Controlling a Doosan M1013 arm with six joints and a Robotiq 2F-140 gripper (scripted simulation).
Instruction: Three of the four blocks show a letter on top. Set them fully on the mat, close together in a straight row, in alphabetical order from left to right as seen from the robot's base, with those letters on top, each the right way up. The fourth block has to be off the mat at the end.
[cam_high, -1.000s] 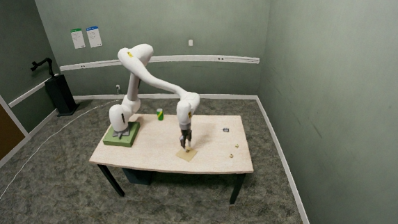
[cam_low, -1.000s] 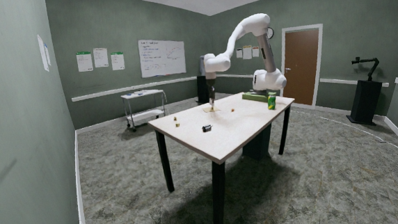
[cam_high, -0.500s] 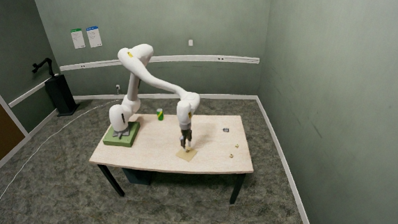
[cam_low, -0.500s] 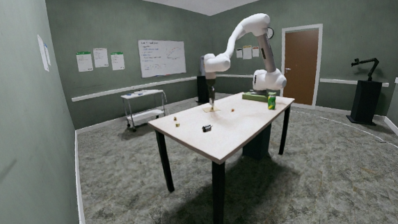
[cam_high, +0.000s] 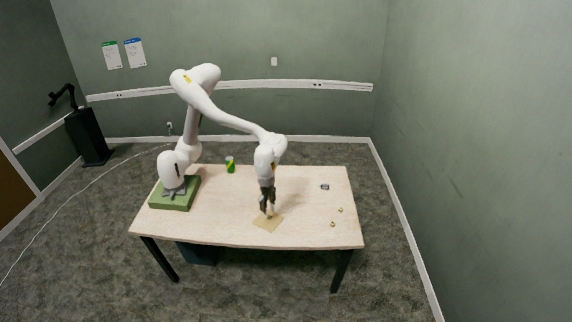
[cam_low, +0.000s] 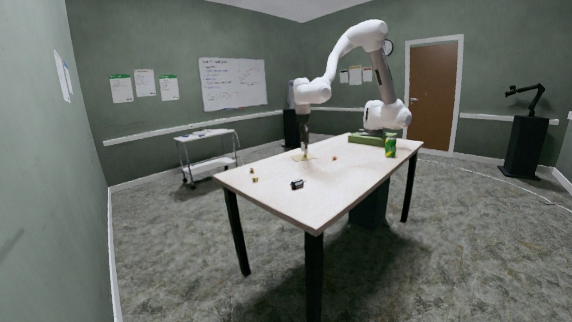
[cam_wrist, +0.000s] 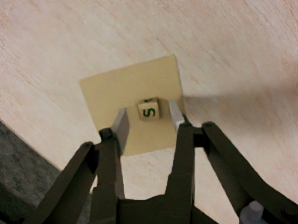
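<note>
Right now the tan mat is 6 cm below my hand, 2 cm to the right of it and 1 cm behind it. From my hand the other things lie so: black object (38 cm ahead, 21 cm to the left, 5 cm below); can (48 cm to the left, 24 cm behind).
</note>
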